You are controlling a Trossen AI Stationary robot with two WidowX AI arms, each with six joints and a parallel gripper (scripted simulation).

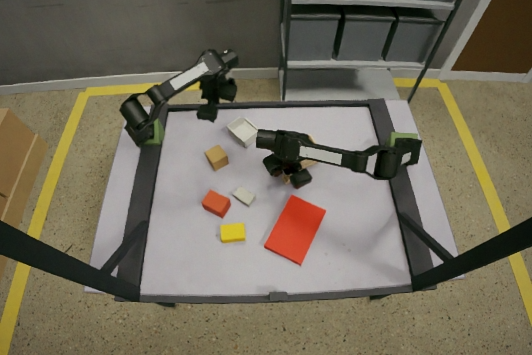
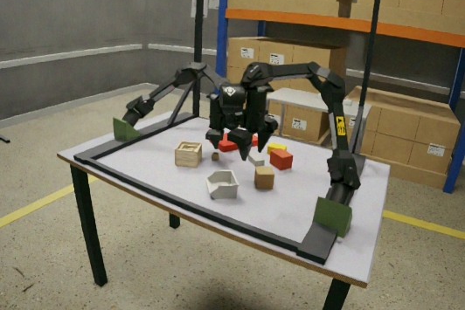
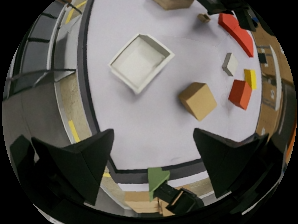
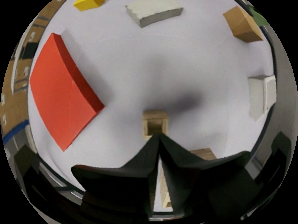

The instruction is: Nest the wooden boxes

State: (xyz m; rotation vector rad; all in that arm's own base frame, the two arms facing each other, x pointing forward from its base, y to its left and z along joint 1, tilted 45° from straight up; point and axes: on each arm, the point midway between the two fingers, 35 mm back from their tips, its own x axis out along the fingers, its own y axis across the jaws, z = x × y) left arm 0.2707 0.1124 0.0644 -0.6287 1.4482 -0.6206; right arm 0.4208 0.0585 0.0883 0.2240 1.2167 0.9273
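Now: right hand 7 cm above the tiny wooden box. Also, from my right hand: grey block 8 cm behind, 14 cm to the left, 7 cm below; then flat red slab 18 cm behind, 4 cm to the right, 6 cm below; then white open box 18 cm ahead, 17 cm to the left, 5 cm below.
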